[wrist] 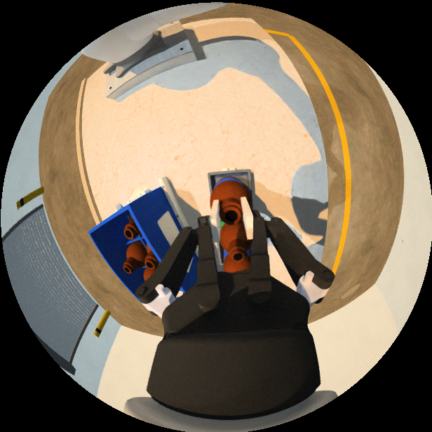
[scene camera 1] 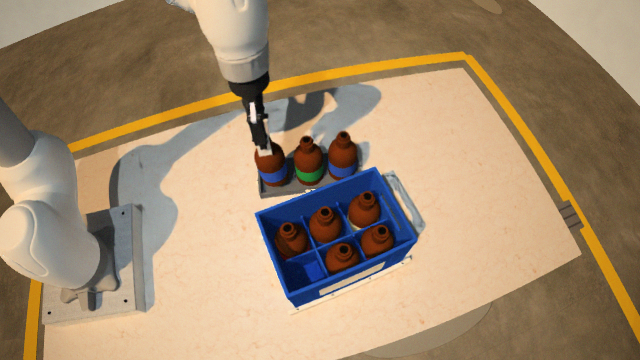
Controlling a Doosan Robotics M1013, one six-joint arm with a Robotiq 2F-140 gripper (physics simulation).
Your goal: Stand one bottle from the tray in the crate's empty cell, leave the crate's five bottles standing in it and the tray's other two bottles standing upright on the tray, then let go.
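Places are measured from the arm's base along level axes (x back, y right, z up), in metres.
Where they show: gripper, fingertip midpoint: (scene camera 1: 265, 147); arm's base, origin of the base link: (scene camera 1: 88, 264).
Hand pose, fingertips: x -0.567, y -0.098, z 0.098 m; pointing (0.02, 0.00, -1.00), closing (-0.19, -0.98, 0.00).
Note:
Each offset is from my fingertips to the top centre of the thing. "spot": to the spot under its first point. Level surfaces: height alone.
A blue-banded brown bottle {dy +0.001, dx -0.003, dz +0.031 m} (scene camera 1: 273, 169) (wrist: 229, 194) stands upright at the left end of the grey tray {spot: dy +0.050, dx -0.001, dz -0.137 m} (scene camera 1: 279, 192) (wrist: 210, 183). My gripper (scene camera 1: 264, 150) (wrist: 230, 207) is shut on this bottle's neck. It is too fine to tell whether its base touches the tray. A green-banded bottle {dy +0.014, dx -0.096, dz -0.002 m} (scene camera 1: 308, 159) (wrist: 234, 237) and another blue-banded bottle {dy +0.033, dx -0.182, dz -0.002 m} (scene camera 1: 343, 150) (wrist: 236, 263) stand upright on the tray to its right in the scene view. The blue crate {spot: dy +0.334, dx -0.201, dz -0.001 m} (scene camera 1: 409, 246) (wrist: 154, 203) holds five upright brown bottles; its front-left cell in the scene view is empty.
The crate stands close in front of the tray in the scene view. A grey-white handle-like part (scene camera 1: 407, 202) lies along the crate's right side. The robot's base plate (scene camera 1: 131, 260) (wrist: 150, 67) is at the left of the pale table top {dz -0.162 m} (scene camera 1: 210, 280) in the scene view.

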